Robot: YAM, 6 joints.
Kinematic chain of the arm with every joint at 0, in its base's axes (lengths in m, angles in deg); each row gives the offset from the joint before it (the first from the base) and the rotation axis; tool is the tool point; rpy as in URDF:
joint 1: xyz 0 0 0.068 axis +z
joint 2: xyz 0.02 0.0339 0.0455 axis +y
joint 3: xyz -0.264 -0.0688 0 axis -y
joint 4: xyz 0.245 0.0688 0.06 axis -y
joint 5: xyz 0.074 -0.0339 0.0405 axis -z
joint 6: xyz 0.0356 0 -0.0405 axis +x
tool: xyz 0 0 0 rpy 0 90 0
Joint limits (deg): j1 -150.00..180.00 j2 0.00..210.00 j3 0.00..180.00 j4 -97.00..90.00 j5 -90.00..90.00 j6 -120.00..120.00
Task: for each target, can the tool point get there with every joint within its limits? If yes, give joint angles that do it. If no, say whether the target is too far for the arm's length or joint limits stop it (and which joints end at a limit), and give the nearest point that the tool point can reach.
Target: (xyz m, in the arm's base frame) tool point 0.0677 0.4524 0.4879
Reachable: yes | joints -94.95 29.97 149.23 23.28 -52.86 30.67
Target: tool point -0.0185 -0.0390 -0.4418
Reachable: no: joint limits stop it (at a limit: joint 2) | nearest point -0.0388 -0.0819 -0.3440 | short by 0.109 m
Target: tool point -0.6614 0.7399 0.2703
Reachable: no: too far | nearest point -0.4251 0.4756 0.2131 | short by 0.359 m
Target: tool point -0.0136 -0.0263 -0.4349
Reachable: no: joint limits stop it (at a limit: joint 2) | nearest point -0.0368 -0.0712 -0.3387 | short by 0.109 m
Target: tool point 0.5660 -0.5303 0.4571
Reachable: no: too far | nearest point 0.4303 -0.4032 0.3726 | short by 0.204 m
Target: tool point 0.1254 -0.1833 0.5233
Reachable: yes | joints -60.58 65.03 80.51 11.53 -32.66 63.69
